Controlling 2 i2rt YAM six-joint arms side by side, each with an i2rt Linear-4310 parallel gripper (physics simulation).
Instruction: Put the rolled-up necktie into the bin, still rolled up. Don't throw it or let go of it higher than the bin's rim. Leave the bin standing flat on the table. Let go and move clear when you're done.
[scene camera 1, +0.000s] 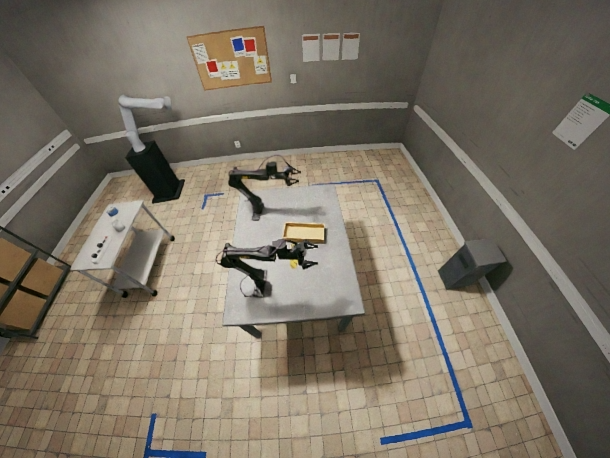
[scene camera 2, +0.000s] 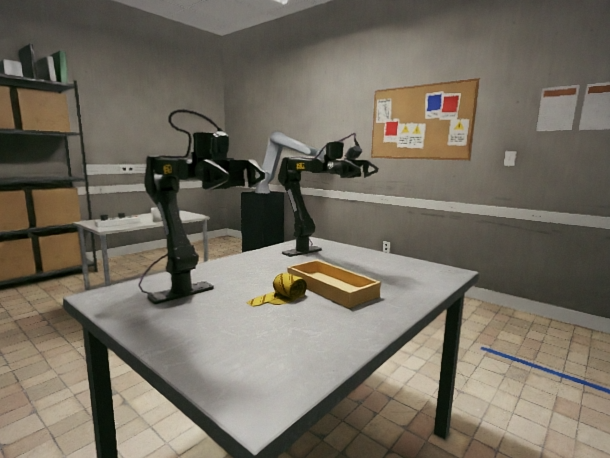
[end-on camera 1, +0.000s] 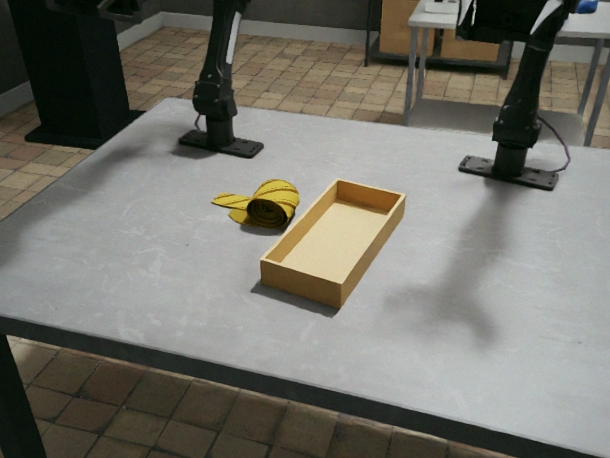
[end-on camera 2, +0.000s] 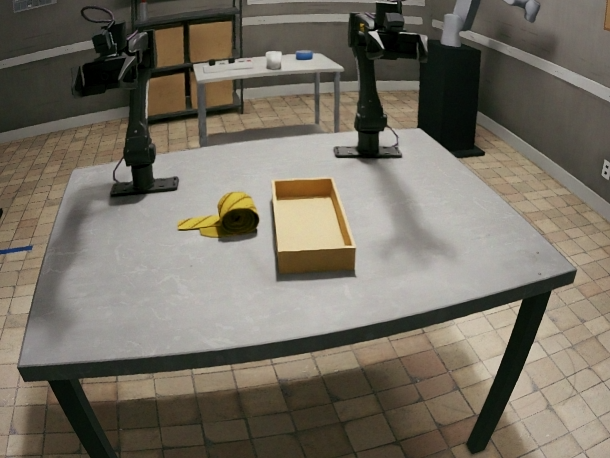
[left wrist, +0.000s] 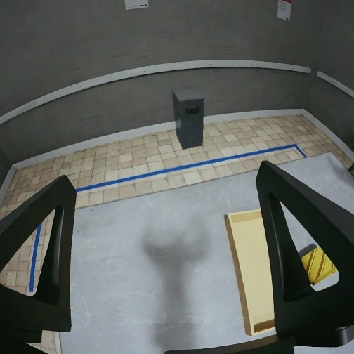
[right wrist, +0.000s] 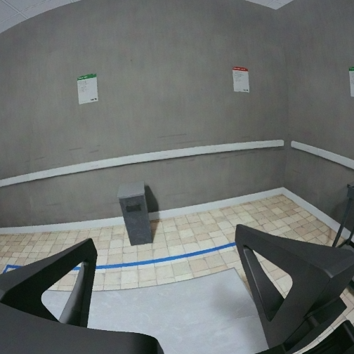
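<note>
A yellow striped necktie (scene camera 1: 294, 264) (scene camera 2: 289, 286) (end-on camera 1: 275, 202) (end-on camera 2: 237, 212) (left wrist: 317, 265) is rolled up on the table, its loose ends pointing away from the bin. The bin, a shallow tan open box (scene camera 1: 312, 232) (scene camera 2: 340, 295) (end-on camera 1: 300, 282) (end-on camera 2: 315, 261) (left wrist: 238, 280), stands flat beside it, with a small gap between them; its inside is empty. My left gripper (scene camera 1: 298, 176) (scene camera 2: 375, 169) (end-on camera 2: 400, 50) (left wrist: 159, 176) is open and empty, high above the table. My right gripper (scene camera 1: 316, 254) (scene camera 2: 245, 175) (end-on camera 2: 102, 80) (right wrist: 163, 241) is open and empty, also high up. The tie does not show in the right wrist view.
Both arms stand on the grey table (scene camera 1: 320, 295) (scene camera 2: 225, 375) (end-on camera 1: 150, 280) (end-on camera 2: 175, 310). A white side table (scene camera 1: 120, 235) (end-on camera 2: 270, 72), a shelf rack with boxes, a dark pedestal (scene camera 1: 156, 172) (end-on camera 2: 447, 95) with a pale arm and a grey floor cabinet (scene camera 1: 470, 265) (left wrist: 189, 120) (right wrist: 136, 220) stand away from it.
</note>
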